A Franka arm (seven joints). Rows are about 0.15 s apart.
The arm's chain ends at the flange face. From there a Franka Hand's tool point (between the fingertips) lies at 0.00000 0.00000 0.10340 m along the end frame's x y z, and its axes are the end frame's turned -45 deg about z.
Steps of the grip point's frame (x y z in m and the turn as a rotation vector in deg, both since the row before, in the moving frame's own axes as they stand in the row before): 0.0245 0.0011 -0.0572 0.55 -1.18 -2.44; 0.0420 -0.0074 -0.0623 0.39 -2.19 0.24; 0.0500 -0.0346 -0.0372 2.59 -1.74 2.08; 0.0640 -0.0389 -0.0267 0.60 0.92 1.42; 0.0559 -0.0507 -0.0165 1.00 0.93 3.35; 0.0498 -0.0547 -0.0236 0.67 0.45 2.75
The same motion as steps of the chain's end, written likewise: 0.0203 -0.0174 -0.0572 -0.45 -1.22 -2.44; 0.0278 -0.0372 -0.0622 -1.27 -1.82 0.24; 0.0164 -0.0586 -0.0370 0.60 -3.06 2.08; 0.0173 -0.0708 -0.0267 1.07 0.23 1.42; 0.0037 -0.0729 -0.0165 1.36 -0.05 3.35; -0.0032 -0.0725 -0.0236 0.79 -0.16 2.75
